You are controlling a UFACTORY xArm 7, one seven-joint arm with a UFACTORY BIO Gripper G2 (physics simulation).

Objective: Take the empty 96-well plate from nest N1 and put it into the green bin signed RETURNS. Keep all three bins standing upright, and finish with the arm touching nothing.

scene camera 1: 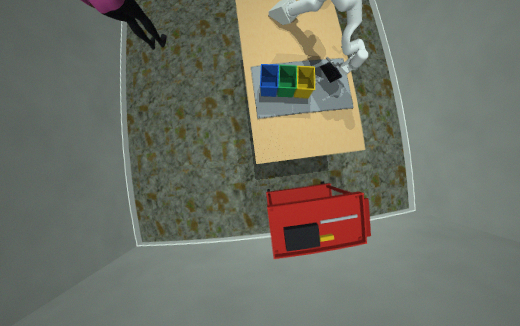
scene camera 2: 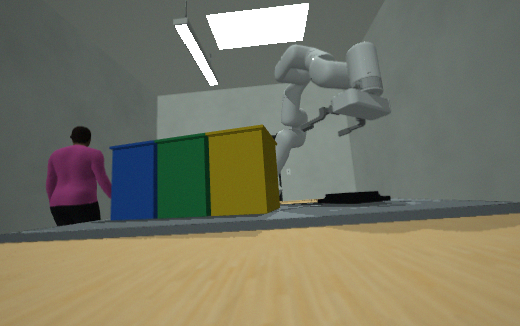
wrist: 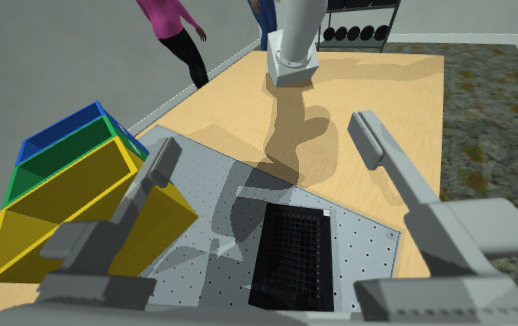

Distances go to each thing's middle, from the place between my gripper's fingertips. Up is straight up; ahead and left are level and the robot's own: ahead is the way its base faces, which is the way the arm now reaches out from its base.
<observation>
Right now the yellow bin (scene camera 2: 243,169) is 160 mm ahead of my hand, 230 mm to the right of it and 140 mm below it. Also, from my hand: blue bin (scene camera 2: 134,166): 110 mm ahead, 490 mm to the right, 140 mm below; green bin (scene camera 2: 183,177): 140 mm ahead, 360 mm to the right, 140 mm below.
</observation>
